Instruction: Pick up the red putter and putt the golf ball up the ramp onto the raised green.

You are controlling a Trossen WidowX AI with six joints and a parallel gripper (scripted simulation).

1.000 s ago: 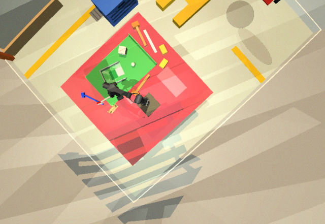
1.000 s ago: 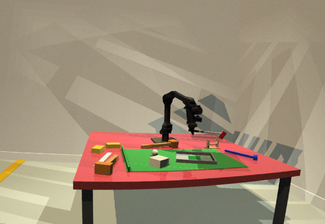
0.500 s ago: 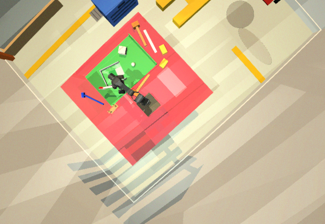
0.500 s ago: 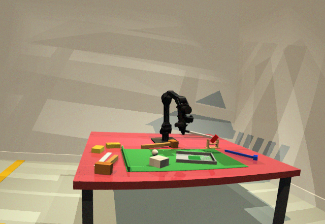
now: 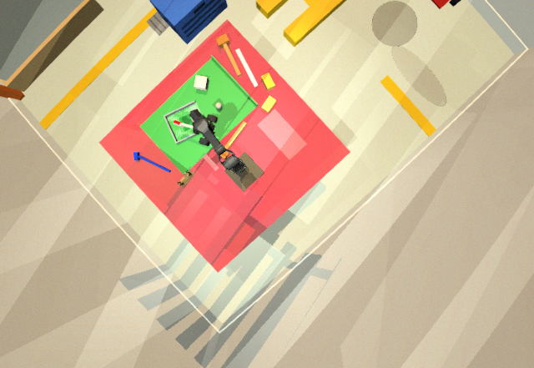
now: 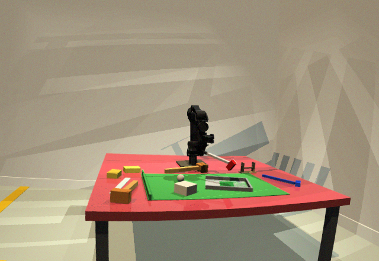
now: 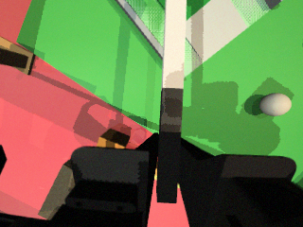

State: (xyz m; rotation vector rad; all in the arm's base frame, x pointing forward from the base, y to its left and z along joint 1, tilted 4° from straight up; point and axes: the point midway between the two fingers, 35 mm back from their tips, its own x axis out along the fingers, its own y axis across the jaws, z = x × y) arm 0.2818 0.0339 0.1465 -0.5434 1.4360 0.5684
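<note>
Now: gripper tip 90 mm short of the red putter, 80 mm to the right of it and 10 mm below it. From my gripper tip the other things lie so: green mat (190 mm ahead, 40 mm to the left, 130 mm below); golf ball (160 mm ahead, 130 mm to the right, 100 mm below); wooden rack (140 mm behind, 350 mm to the left, 90 mm below).
</note>
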